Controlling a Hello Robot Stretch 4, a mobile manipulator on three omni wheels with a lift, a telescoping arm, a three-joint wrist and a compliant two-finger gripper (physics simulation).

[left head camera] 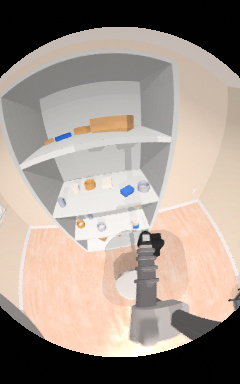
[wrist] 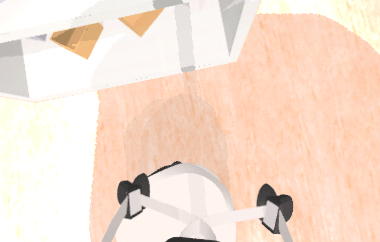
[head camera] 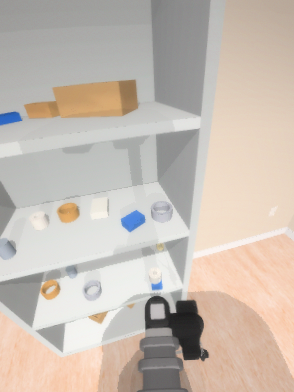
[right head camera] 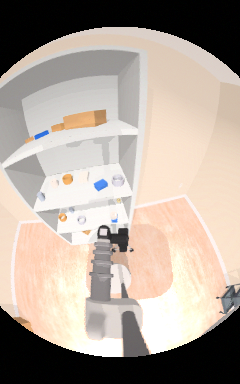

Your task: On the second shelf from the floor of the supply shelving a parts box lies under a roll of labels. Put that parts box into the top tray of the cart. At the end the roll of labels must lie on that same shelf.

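Frame: origin at the robot's base, x ahead, y up, z right, level; metres.
Seen in the pictures: gripper, fingertip midpoint: (wrist: 202, 192); robot's base at its link origin: (left head camera: 132, 283) (right head camera: 114, 277).
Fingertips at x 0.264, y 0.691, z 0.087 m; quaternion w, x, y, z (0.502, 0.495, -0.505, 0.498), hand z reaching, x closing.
Observation:
Pixels of each thing's top centre, then the offset from my fingertips to it. Level surfaces: height alone.
- blue parts box at its top centre: (head camera: 156, 278) (right head camera: 114, 216) (left head camera: 135, 222) dx +0.395, dy -0.144, dz -0.085 m
- second shelf at its surface level: dy -0.184 m
- small yellow ring at its top centre: (head camera: 160, 245) dx +0.653, dy -0.159, dz -0.043 m
- blue box at its top centre: (head camera: 132, 217) (left head camera: 126, 188) (right head camera: 99, 182) dx +0.429, dy +0.313, dz -0.173 m
The blue parts box (head camera: 157, 286) (left head camera: 136, 227) (right head camera: 114, 220) lies near the right front of the second shelf (head camera: 120, 280), with the white roll of labels (head camera: 150, 278) (left head camera: 134, 221) (right head camera: 114, 215) upright on top, partly hiding it. My gripper (right head camera: 123, 250) (wrist: 202, 192) is open and empty. It points down outside the shelving, in front of its right part and lower in the head view than the box and roll. Neither shows in the wrist view. Part of a grey cart (right head camera: 231, 301) shows at the right edge of the right head view.
Several rings and small items share the shelves, including a grey ring (head camera: 92, 290) left of the box and a small yellow ring (head camera: 160, 247) behind it. Another blue box (head camera: 133, 221) lies one shelf higher. The shelving's right side wall (head camera: 199, 165) stands close beside the box.

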